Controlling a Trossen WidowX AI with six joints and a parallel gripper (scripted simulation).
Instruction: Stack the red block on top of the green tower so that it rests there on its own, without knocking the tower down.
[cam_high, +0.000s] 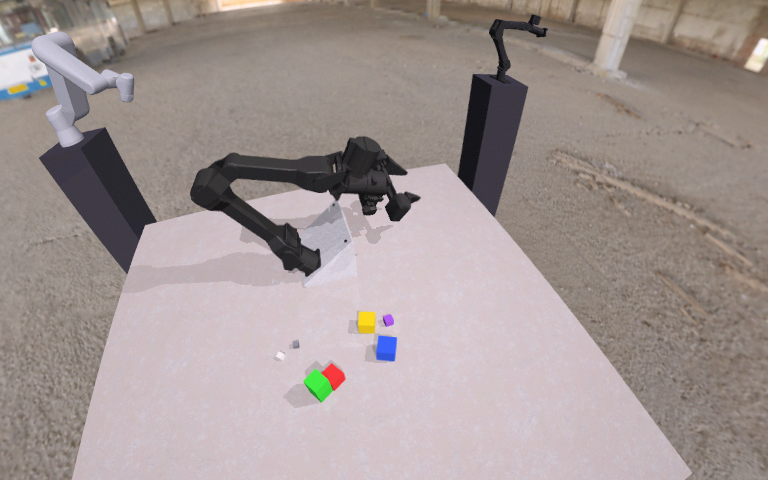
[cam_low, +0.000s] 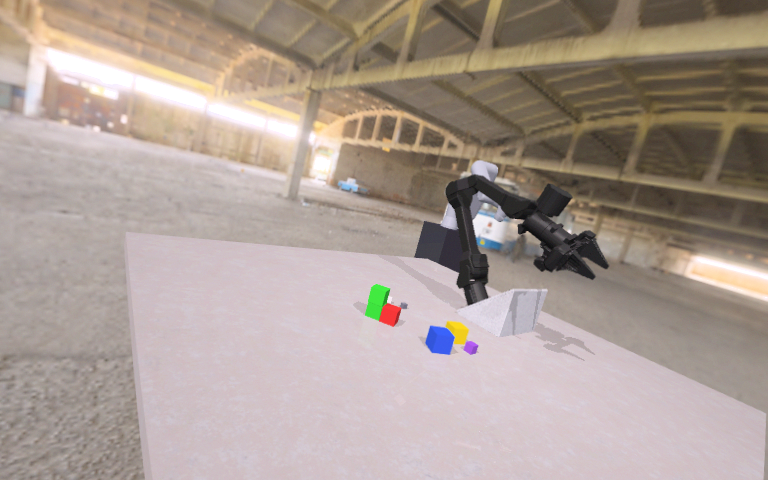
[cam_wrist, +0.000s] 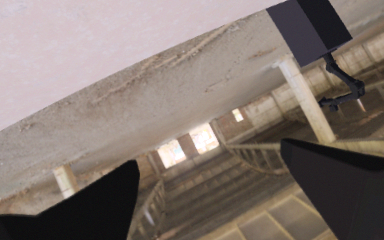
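The red block is 360 mm ahead of my gripper tip, 270 mm to the right of it and 230 mm below it. From my gripper tip the other things lie so: yellow cube: 230 mm below, 230 mm ahead, 170 mm to the right; small purple cube: 240 mm below, 230 mm ahead, 110 mm to the right; blue cube: 310 mm ahead, 230 mm below, 130 mm to the right.
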